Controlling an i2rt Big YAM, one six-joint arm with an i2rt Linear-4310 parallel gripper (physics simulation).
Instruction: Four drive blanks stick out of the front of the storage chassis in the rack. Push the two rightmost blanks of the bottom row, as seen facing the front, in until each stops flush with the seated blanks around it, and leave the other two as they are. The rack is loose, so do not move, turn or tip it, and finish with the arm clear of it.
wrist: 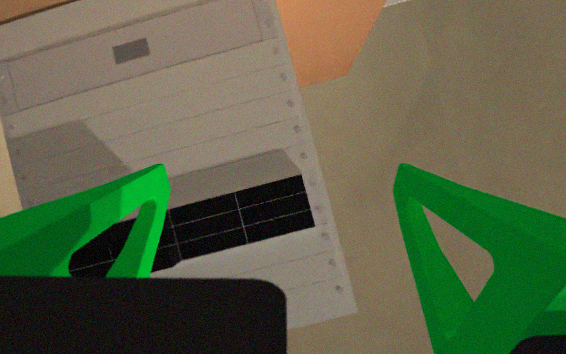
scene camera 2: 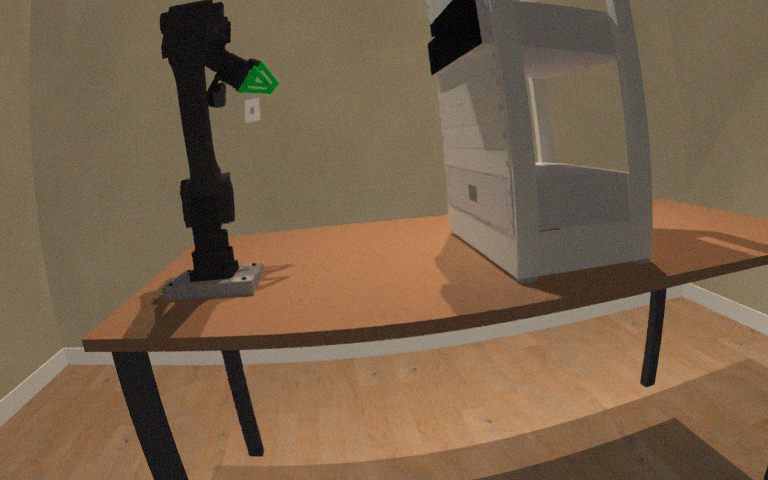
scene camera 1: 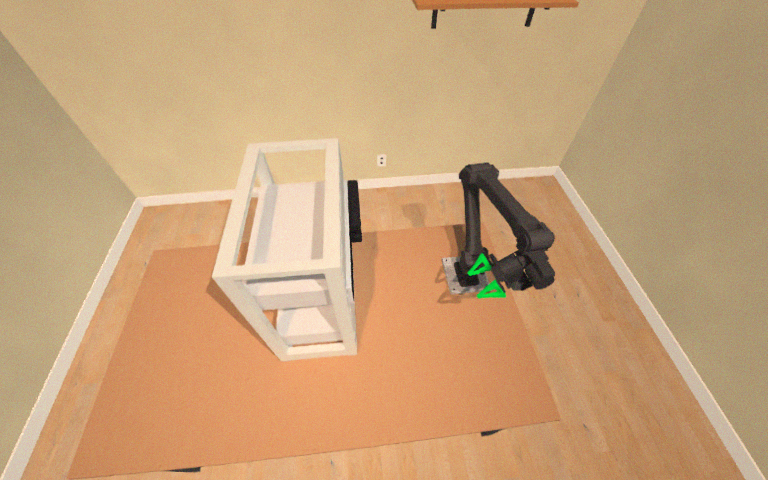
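Pixels of known places: gripper, fingertip midpoint: (wrist: 281, 176) (scene camera 2: 275, 88) (scene camera 1: 472, 285); arm's base at its link origin: (scene camera 2: 215, 274) (scene camera 1: 465, 274).
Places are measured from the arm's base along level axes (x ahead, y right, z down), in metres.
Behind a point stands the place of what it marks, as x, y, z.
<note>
The white rack (scene camera 1: 283, 270) {0.648, -0.276, -0.609} (scene camera 2: 523, 169) {0.514, 0.219, -0.157} (wrist: 327, 245) {0.516, -0.264, -0.490} stands upright on the table. The black front of the storage chassis (scene camera 1: 355, 212) {0.467, 0.026, -0.452} (scene camera 2: 455, 36) {0.448, 0.152, -0.386} (wrist: 275, 210) {0.498, -0.199, -0.412} is high on the rack's face, with thin lines dividing it into blanks. In scene camera 2 its side outline is stepped. The wrist view shows the rack upside down, and the left finger and a dark housing cover part of the chassis. I cannot tell which blanks stick out. My gripper (scene camera 1: 474, 284) {0.133, -0.248, -0.365} (scene camera 2: 274, 83) {0.133, -0.248, -0.365} (wrist: 281, 176) {0.133, -0.248, -0.365} is open and empty, above the arm's base, well apart from the rack.
The rack stands on the brown table (scene camera 1: 424, 367) {0.271, -0.368, 0.019} (scene camera 2: 339, 283) {0.233, 0.076, 0.019}. The arm's base plate (scene camera 1: 453, 288) {0.076, -0.063, 0.000} (scene camera 2: 209, 289) {0.004, 0.096, 0.005} is bolted across from the rack's front. A wall shelf (scene camera 1: 498, 3) is at the top of scene camera 1. A gap separates the gripper from the rack's front.
</note>
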